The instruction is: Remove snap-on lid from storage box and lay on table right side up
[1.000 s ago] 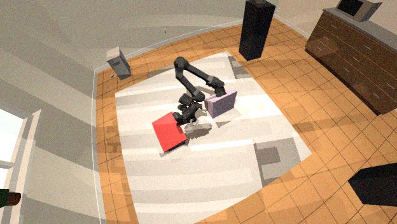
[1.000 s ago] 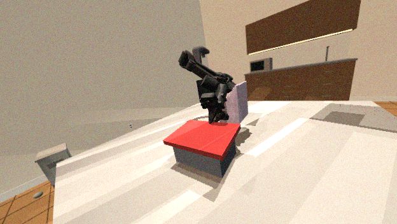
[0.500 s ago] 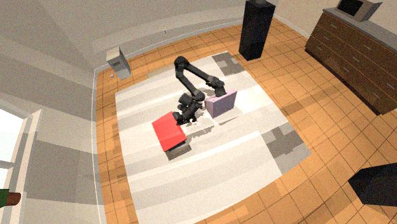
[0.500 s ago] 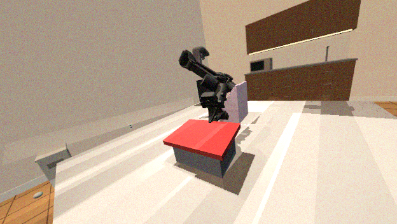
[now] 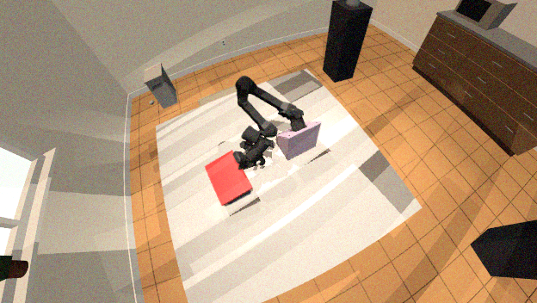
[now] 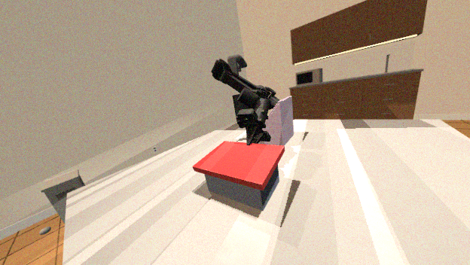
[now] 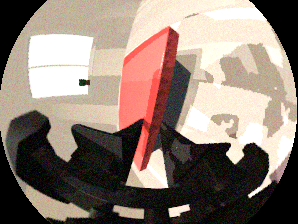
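The red lid is 80 mm ahead of my gripper tip and 10 mm to the left of it. From my gripper tip the other things lie so: storage box 70 mm ahead, 10 mm to the left, 60 mm below.
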